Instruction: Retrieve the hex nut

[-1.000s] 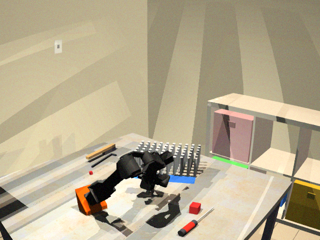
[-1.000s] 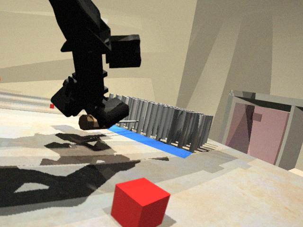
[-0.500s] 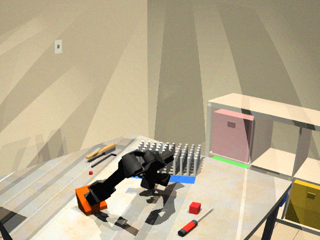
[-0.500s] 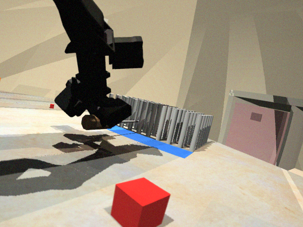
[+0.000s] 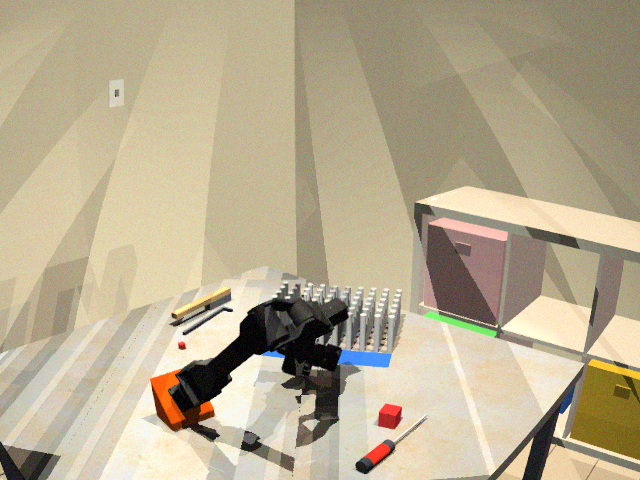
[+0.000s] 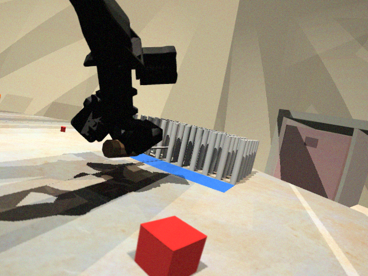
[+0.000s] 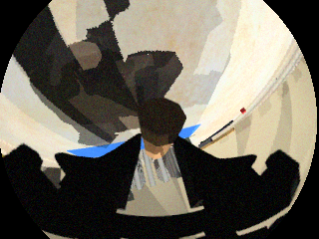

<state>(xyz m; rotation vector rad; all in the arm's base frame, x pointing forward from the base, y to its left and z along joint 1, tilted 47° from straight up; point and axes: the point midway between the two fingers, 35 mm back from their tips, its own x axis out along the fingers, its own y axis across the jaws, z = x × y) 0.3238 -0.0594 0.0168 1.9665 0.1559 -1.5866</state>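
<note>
My gripper tip is 12 cm short of the blue taped strip, 4 cm above it and 2 cm to the right of it. From my gripper tip the other things lie so: hook tool (9 cm ahead, 5 cm to the left, 1 cm below); tiny red cube (34 cm to the left, 13 cm behind, 3 cm below); hex nut (25 cm ahead, 14 cm to the left, 3 cm below).
</note>
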